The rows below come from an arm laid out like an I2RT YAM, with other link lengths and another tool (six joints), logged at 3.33 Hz.
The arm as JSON. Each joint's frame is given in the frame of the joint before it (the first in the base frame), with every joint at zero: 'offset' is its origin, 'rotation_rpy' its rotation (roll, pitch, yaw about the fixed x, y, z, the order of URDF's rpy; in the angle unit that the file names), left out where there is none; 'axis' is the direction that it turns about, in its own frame. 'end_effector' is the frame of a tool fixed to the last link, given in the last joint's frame.
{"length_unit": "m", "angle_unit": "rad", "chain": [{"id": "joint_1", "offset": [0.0, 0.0, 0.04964], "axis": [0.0, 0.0, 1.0]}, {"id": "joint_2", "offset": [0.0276, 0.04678, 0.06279], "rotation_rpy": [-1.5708, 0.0, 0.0], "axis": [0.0, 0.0, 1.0]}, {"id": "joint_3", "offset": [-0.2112, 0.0, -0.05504], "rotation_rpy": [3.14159, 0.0, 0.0], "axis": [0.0, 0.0, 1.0]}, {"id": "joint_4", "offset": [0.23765, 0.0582, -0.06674], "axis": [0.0, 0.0, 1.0]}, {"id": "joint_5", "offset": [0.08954, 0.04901, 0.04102], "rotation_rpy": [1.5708, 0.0, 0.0], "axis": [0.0, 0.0, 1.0]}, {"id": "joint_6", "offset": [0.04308, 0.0, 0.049], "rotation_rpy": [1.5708, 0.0, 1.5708], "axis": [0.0, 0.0, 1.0]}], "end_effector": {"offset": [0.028, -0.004, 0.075], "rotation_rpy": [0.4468, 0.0, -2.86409]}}
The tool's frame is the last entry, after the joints.
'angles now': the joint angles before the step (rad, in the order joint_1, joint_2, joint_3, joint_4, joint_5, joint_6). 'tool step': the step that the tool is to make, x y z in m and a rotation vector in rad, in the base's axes. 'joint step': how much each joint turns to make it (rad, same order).
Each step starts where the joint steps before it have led.
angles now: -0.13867, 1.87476, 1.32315, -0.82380, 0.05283, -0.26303
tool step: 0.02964, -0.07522, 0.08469, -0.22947, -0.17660, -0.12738
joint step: -0.12017, -0.02901, 0.21663, -0.01942, 0.18310, -0.05036
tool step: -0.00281, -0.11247, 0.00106, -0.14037, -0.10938, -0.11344
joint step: -0.23841, 0.07211, -0.00034, 0.26432, 0.01680, -0.15715
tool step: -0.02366, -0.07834, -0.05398, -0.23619, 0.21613, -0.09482
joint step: -0.12055, 0.21440, 0.00038, 0.23577, 0.24185, -0.21860
